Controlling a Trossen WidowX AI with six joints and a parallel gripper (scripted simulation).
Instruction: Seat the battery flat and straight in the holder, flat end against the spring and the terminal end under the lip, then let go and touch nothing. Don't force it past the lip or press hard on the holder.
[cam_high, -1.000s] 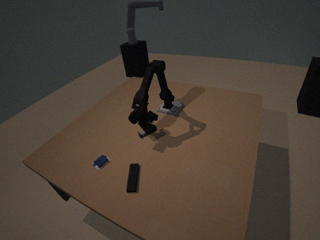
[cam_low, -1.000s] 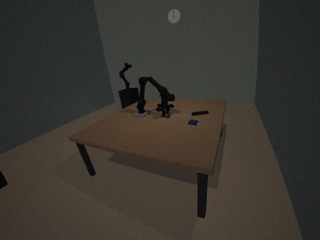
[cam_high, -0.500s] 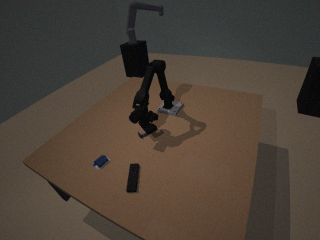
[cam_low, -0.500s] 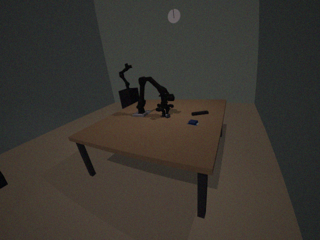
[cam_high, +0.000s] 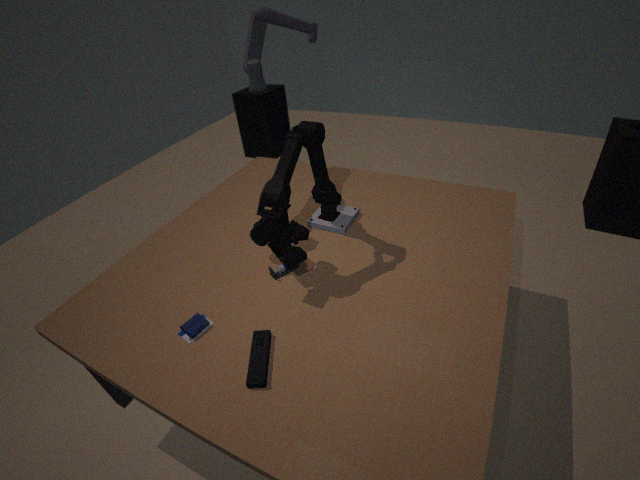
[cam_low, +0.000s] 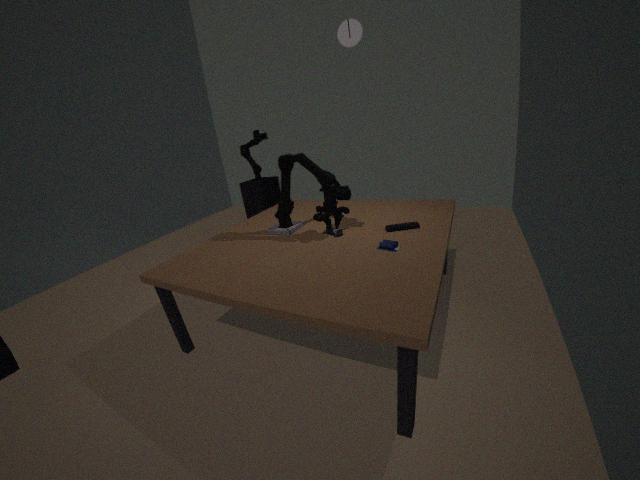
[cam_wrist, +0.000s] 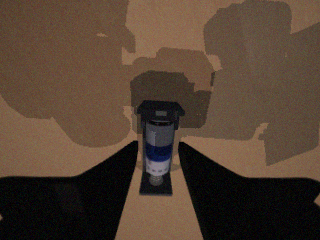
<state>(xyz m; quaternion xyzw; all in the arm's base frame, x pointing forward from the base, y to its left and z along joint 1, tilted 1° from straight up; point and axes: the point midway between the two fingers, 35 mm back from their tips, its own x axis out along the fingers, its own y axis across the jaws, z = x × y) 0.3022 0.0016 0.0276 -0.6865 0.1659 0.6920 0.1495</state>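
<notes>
Now: gripper tip right at the battery. Round my gripper tip: black bar 320 mm ahead, 130 mm to the left, 10 mm below; white pack 320 mm ahead, 100 mm to the right, 10 mm below.
</notes>
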